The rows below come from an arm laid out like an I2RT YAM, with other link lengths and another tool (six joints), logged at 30 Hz.
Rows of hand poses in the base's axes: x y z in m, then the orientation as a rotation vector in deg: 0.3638, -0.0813, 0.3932, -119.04, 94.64, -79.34; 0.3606, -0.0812, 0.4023, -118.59, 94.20, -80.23; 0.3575, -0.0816, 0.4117, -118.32, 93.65, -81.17; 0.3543, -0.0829, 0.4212, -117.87, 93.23, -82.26; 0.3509, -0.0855, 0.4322, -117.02, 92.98, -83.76; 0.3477, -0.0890, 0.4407, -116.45, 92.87, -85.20; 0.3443, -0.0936, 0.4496, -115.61, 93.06, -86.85; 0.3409, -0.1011, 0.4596, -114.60, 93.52, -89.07; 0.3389, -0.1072, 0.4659, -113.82, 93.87, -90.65; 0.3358, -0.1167, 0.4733, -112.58, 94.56, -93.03; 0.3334, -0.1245, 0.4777, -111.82, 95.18, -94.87
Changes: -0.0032, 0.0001, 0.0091, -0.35, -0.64, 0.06; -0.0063, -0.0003, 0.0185, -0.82, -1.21, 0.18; -0.0095, -0.0016, 0.0280, -1.31, -1.88, 0.17; -0.0129, -0.0042, 0.0390, -1.90, -2.85, -0.11; -0.0161, -0.0077, 0.0475, -2.61, -3.55, -0.45; -0.0195, -0.0123, 0.0564, -3.35, -4.36, -1.08; -0.0229, -0.0198, 0.0664, -4.42, -5.28, -2.08; -0.0249, -0.0259, 0.0727, -5.17, -5.95, -2.82; -0.0280, -0.0354, 0.0801, -6.29, -6.92, -4.05; -0.0304, -0.0432, 0.0845, -7.27, -7.48, -5.06
